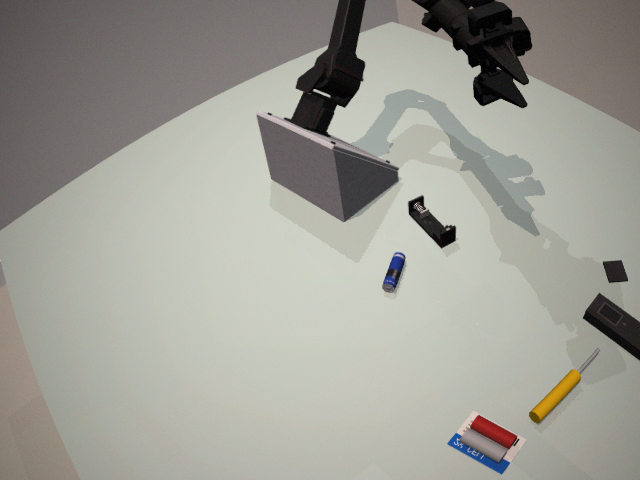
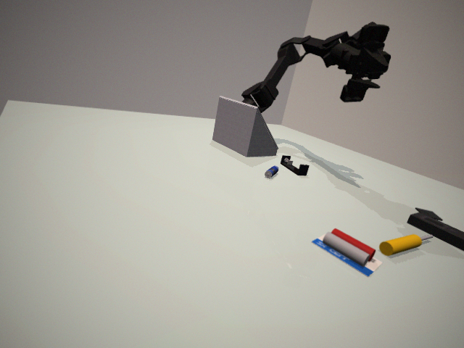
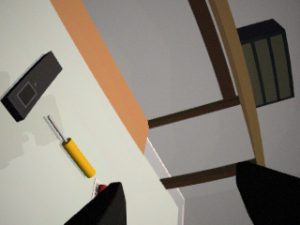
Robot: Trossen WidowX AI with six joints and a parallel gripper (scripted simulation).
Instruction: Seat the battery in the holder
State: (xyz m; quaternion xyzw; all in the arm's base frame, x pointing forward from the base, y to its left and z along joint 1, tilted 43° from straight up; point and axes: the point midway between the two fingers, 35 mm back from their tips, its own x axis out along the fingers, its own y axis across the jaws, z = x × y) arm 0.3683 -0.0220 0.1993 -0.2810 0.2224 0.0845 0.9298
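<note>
Right now the battery is 27 cm below my gripper tip, 18 cm to the right of it and 10 cm behind it. Also, from my gripper tip: black square: 28 cm below, 18 cm ahead, 9 cm to the left; then black remote: 27 cm below, 26 cm ahead, 1 cm to the right; then yellow screwdriver: 27 cm below, 24 cm ahead, 14 cm to the right.
</note>
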